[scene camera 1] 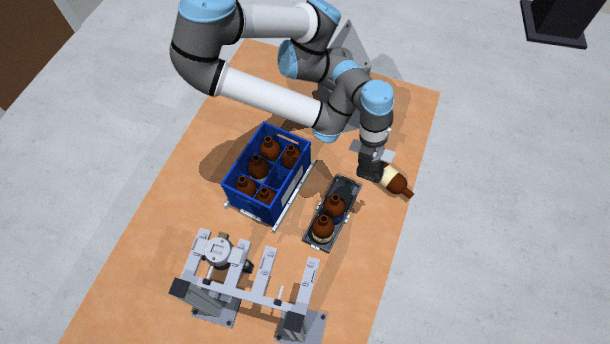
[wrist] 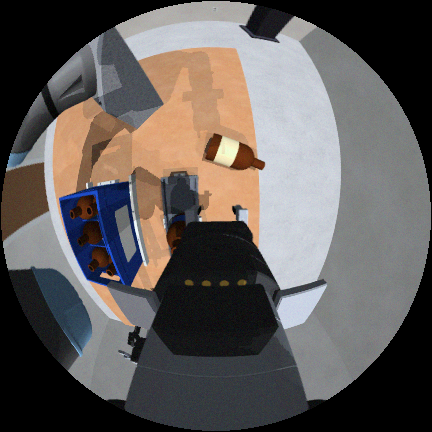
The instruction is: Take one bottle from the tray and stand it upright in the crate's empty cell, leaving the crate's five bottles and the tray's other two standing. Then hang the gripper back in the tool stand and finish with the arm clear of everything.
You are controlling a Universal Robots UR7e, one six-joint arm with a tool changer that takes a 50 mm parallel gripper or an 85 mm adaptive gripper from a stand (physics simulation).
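Places are measured from the arm's base along level axes (x right, y up, z back), in centimetres.
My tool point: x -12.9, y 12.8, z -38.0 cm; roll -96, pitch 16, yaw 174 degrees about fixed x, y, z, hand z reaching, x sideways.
Note:
Ahead of a thing's pixels: the offset from my tool point to its top centre. "pt": to the spot under its first point.
A brown bottle with a cream label {dx -12.0, dy -30.4, dz +7.9 cm} (scene camera 1: pixel 391 178) (wrist: pixel 228 151) lies on its side on the table, its neck at the right edge. Two brown bottles {dx +8.2, dy -21.8, dz -6.6 cm} (scene camera 1: pixel 334 206) {dx +10.9, dy -21.8, dz -14.2 cm} (scene camera 1: pixel 323 228) stand in the dark tray {pt dx +4.9, dy -37.3, dz +5.2 cm} (scene camera 1: pixel 346 186) (wrist: pixel 179 189); its end slot nearest the arm's base is empty. The blue crate {dx +32.1, dy -20.3, dz +1.7 cm} (scene camera 1: pixel 246 203) (wrist: pixel 114 206) holds five upright bottles; its empty cell {pt dx +30.2, dy -36.9, dz +5.2 cm} (scene camera 1: pixel 278 176) is in the middle of the tray-side row. My gripper (scene camera 1: pixel 369 175) (wrist: pixel 218 212) is open and empty, above the table beside the tray and the lying bottle; its fingers are largely hidden in scene camera 1.
The tool stand (scene camera 1: pixel 249 295) is at the near end of the table, with the other gripper (scene camera 1: pixel 217 251) hanging in its left bay. A light rail {dx +22.7, dy -34.8, dz -1.4 cm} (scene camera 1: pixel 295 195) (wrist: pixel 138 220) runs along the crate's tray side. The arm's base plate (wrist: pixel 127 85) is at the far end.

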